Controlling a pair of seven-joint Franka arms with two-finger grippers.
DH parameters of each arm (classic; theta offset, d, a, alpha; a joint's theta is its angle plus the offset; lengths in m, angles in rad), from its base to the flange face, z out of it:
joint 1: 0 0.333 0 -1.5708
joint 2: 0 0 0 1.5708
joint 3: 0 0.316 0.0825 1.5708
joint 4: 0 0 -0.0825 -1.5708
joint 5: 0 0.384 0 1.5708
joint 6: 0 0 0.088 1.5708
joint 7: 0 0.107 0 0
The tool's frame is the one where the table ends.
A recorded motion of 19 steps. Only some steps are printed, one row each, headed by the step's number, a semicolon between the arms.
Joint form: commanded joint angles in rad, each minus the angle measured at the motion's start. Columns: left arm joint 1, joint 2, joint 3, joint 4, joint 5, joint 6, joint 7; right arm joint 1, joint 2, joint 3, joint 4, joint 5, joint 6, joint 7.
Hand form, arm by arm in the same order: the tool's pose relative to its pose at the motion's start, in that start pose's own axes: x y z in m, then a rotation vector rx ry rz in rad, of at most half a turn. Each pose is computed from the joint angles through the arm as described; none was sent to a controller.
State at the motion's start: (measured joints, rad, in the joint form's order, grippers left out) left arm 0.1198 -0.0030 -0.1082 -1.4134 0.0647 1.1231 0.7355; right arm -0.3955 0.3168 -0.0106 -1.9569 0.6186 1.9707 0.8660
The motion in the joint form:
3: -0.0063 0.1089 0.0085 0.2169 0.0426 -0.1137 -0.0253; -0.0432 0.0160 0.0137 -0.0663 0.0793 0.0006 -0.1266
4: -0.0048 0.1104 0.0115 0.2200 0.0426 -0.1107 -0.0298; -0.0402 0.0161 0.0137 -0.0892 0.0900 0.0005 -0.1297
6: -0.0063 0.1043 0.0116 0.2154 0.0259 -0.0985 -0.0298; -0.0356 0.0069 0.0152 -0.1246 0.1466 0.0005 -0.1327
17: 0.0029 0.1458 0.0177 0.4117 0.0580 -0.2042 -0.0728; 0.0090 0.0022 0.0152 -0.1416 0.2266 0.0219 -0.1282
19: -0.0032 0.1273 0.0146 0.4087 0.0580 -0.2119 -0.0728; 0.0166 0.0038 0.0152 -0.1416 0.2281 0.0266 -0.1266
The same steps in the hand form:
3: -0.0035 -0.0143 -0.0306 0.0122 -0.0187 -0.0535; 0.0227 0.0227 0.0238 0.0101 -0.0864 -0.0260
4: -0.0047 -0.0163 -0.0312 0.0142 -0.0148 -0.0625; 0.0233 0.0290 0.0335 -0.0014 -0.1022 -0.0141
6: -0.0032 -0.0134 -0.0331 0.0135 0.0043 -0.0525; 0.0191 0.0361 0.0439 0.0134 -0.1475 0.0175
17: -0.0352 -0.0080 -0.0757 0.0517 0.0337 -0.1414; -0.0011 0.0294 0.0591 0.0422 -0.1856 0.0318
19: -0.0395 0.0022 -0.0810 0.0592 0.0385 -0.1341; -0.0036 0.0281 0.0617 0.0401 -0.1837 0.0296

